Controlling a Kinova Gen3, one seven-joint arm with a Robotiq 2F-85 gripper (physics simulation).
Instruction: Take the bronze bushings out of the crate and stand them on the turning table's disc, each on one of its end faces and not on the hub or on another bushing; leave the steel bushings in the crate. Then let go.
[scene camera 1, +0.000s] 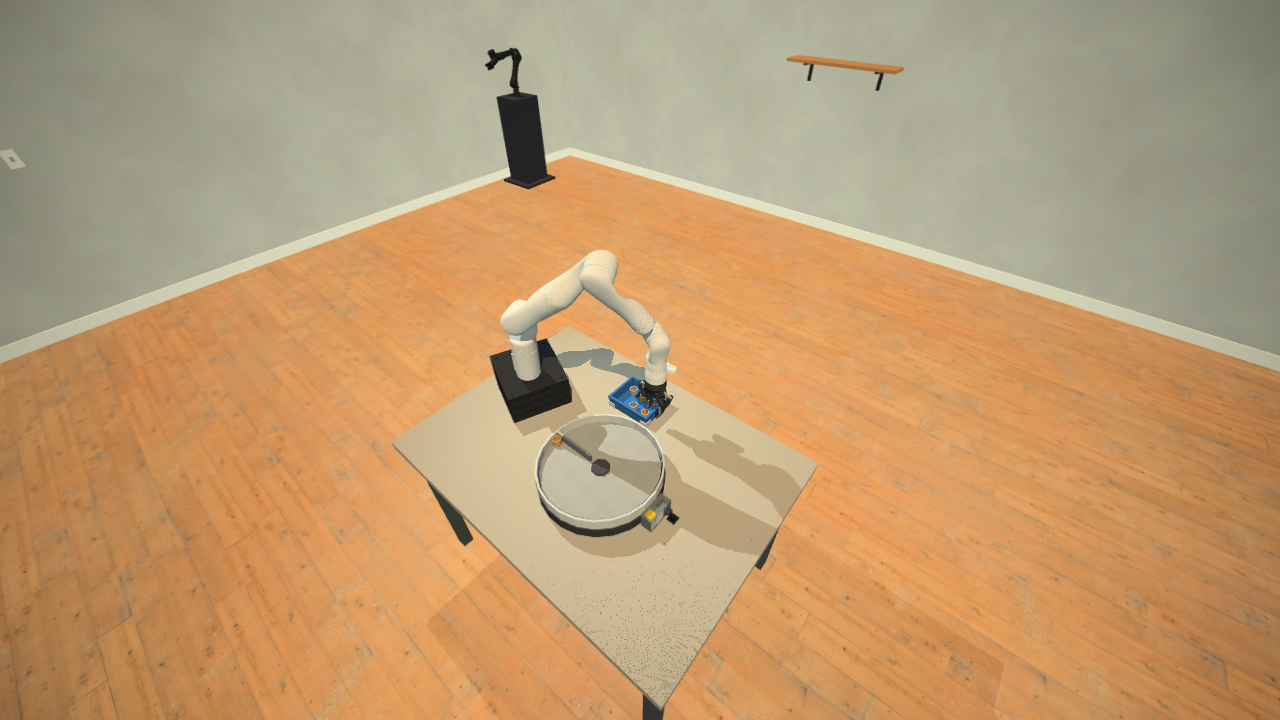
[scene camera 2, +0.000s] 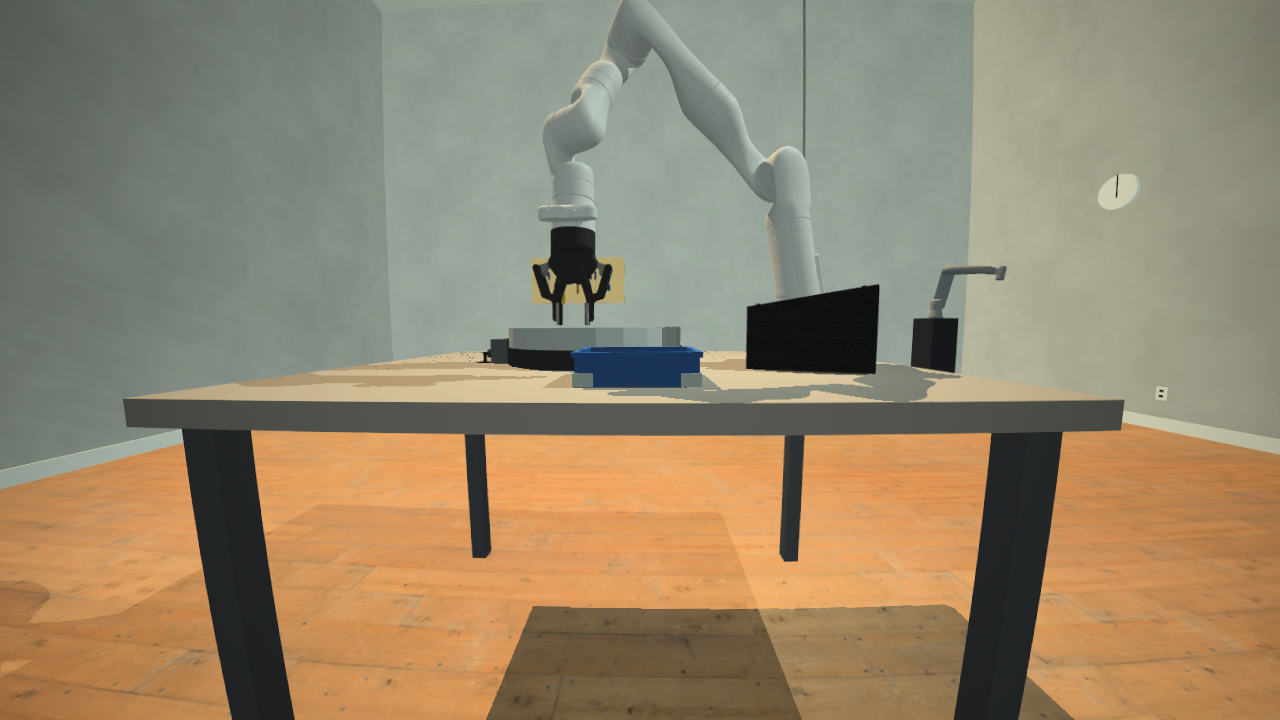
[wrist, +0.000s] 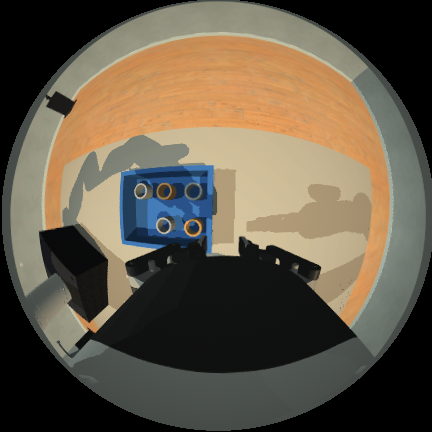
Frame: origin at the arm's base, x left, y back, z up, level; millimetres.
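Seen in the pictures: gripper, fingertip midpoint: (scene camera 1: 655, 409) (scene camera 2: 573, 325) (wrist: 222, 242); arm's base at its link origin: (scene camera 1: 528, 371) (scene camera 2: 798, 301) (wrist: 62, 286).
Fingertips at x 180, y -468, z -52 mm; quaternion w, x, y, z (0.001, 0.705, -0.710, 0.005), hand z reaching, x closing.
Pixels of each thing's top centre, then the offset from my fingertips to it. "*": a spot on its surface instead.
- blue crate at its top centre: (scene camera 2: 637, 349) (wrist: 158, 208) (scene camera 1: 638, 396) dx +44, dy +111, dz -39 mm
- orange-bronze bushing at its top centre: (scene camera 1: 556, 438) dx -311, dy +193, dz -11 mm
- turning table's disc at its top centre: (scene camera 1: 600, 466) dx -296, dy +5, dz -28 mm
- hub at its top centre: (scene camera 1: 600, 466) dx -296, dy +5, dz -28 mm
- dark bar at a spot on its surface: (scene camera 1: 575, 449) * dx -297, dy +118, dz -26 mm
- grey box with a yellow top, top centre: (scene camera 2: 506, 338) (scene camera 1: 656, 507) dx -301, dy -229, dz -31 mm
The blue crate (scene camera 1: 623, 405) (scene camera 2: 636, 367) (wrist: 131, 210) holds two bronze bushings: one (wrist: 166, 191) between two steel ones in the upper row, the other (wrist: 193, 227) in the lower row near the right wall. The steel bushings are at upper left (wrist: 143, 191), upper right (wrist: 193, 191) and lower middle (wrist: 165, 225). My gripper (scene camera 1: 660, 407) (scene camera 2: 572, 315) (wrist: 222, 242) is partly open and empty, above the crate's end, to the right of the lower bronze bushing in the wrist view. An orange-bronze bushing (scene camera 1: 556, 439) is on the turning table's disc (scene camera 1: 572, 492), near the rim, away from the hub (scene camera 1: 600, 467).
A dark bar (scene camera 1: 575, 449) runs from near the hub towards the bushing on the disc. A raised wall (scene camera 1: 537, 483) (scene camera 2: 546, 338) rings the disc. A grey box with a yellow top (scene camera 1: 656, 514) adjoins it. The arm's black base block (scene camera 1: 539, 400) (scene camera 2: 810, 331) stands near the crate.
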